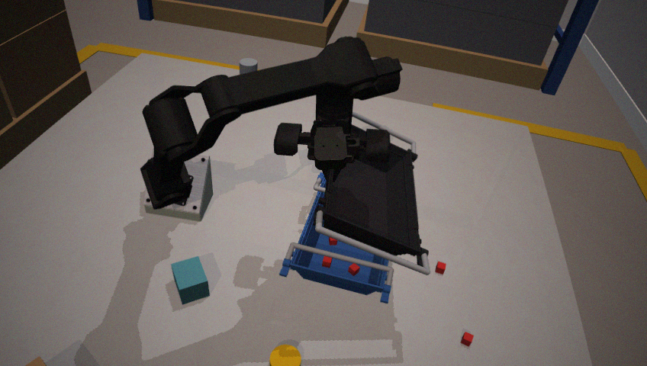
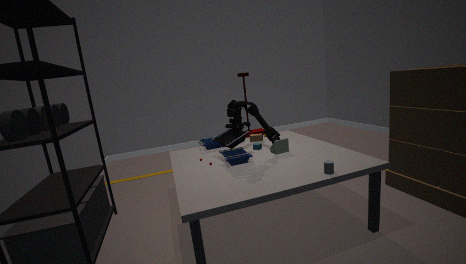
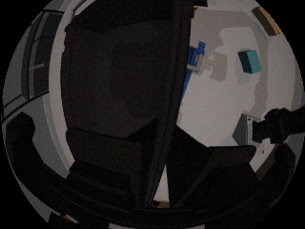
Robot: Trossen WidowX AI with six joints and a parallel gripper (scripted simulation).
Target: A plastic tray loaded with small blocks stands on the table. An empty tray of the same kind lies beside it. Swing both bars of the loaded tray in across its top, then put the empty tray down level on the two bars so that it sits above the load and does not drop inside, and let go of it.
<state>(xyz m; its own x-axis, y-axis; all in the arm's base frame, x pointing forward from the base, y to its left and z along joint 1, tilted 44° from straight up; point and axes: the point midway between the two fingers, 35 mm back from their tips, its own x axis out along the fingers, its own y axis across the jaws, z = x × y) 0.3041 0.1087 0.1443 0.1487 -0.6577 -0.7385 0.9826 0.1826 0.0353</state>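
The black tray lies 8 cm ahead of my gripper tip, 1 cm to the left of it and 1 cm above it. The rest, counted from my gripper tip: grey cylinder (60 cm to the left, 36 cm behind, 15 cm below).
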